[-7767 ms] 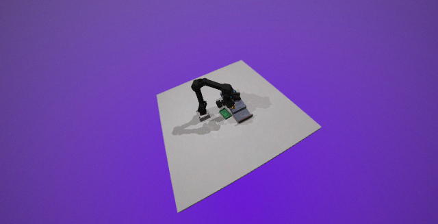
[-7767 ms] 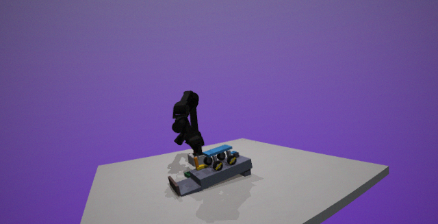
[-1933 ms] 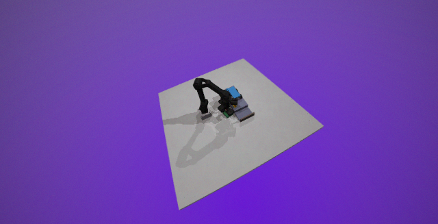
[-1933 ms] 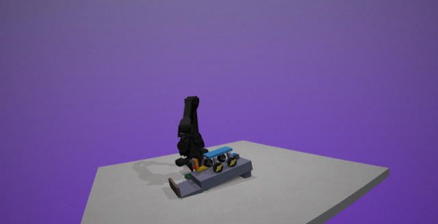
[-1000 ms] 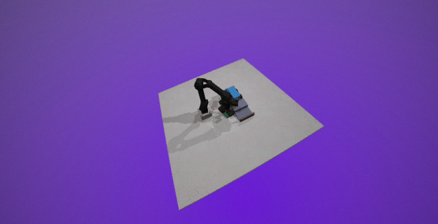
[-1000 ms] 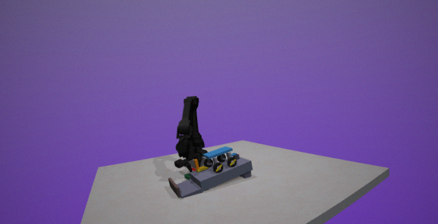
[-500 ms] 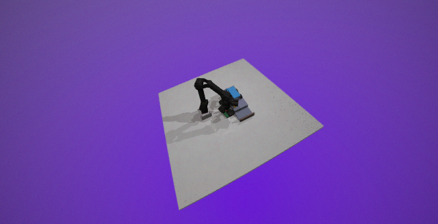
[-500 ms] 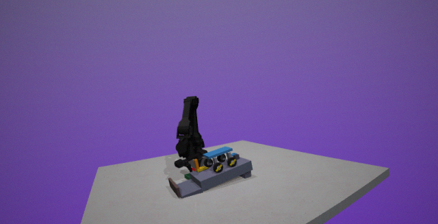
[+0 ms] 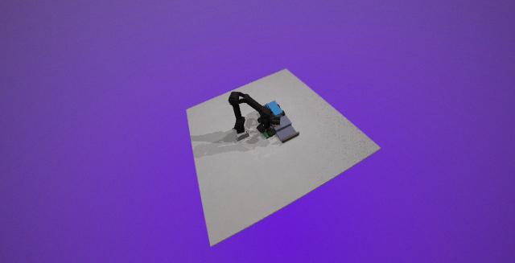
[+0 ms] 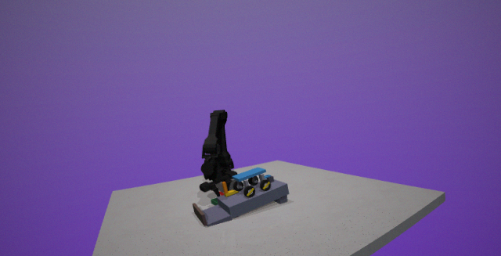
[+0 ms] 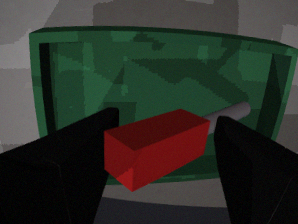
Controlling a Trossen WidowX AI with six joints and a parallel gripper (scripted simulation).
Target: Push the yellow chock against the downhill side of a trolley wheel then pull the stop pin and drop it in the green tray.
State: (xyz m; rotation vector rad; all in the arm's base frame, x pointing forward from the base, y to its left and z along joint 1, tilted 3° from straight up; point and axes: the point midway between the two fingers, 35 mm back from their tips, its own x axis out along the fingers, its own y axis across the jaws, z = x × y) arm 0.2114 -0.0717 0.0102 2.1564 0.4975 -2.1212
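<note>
Right now my gripper tip is 90 mm short of the yellow chock, 50 mm below it and 20 mm to the right of it. Also, from my gripper tip: red-headed stop pin: 10 mm to the left; blue trolley: 120 mm ahead, 110 mm to the left, 80 mm above; brown lip: 160 mm ahead, 140 mm to the right.
</note>
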